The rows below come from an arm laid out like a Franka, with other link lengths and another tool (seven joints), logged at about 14 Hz.
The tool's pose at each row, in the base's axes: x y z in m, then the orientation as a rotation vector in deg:
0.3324 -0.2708 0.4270 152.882 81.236 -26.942
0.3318 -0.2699 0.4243 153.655 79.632 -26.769
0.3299 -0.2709 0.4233 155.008 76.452 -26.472
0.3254 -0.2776 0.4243 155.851 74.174 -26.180
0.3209 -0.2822 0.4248 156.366 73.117 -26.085
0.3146 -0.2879 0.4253 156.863 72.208 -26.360
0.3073 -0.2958 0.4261 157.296 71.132 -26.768
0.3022 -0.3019 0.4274 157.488 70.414 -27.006
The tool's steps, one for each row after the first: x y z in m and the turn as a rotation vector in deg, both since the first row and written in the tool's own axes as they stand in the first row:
0.0012 -0.0008 0.0025 0.056 0.093 1.166
-0.0003 -0.0017 0.0041 0.094 0.190 3.442
-0.0082 -0.0017 0.0056 0.024 0.256 5.056
-0.0144 -0.0028 0.0072 0.116 0.333 5.820
-0.0224 -0.0048 0.0094 0.397 0.250 6.464
-0.0327 -0.0064 0.0120 0.650 0.035 7.198
-0.0407 -0.0072 0.0132 0.731 -0.138 7.677

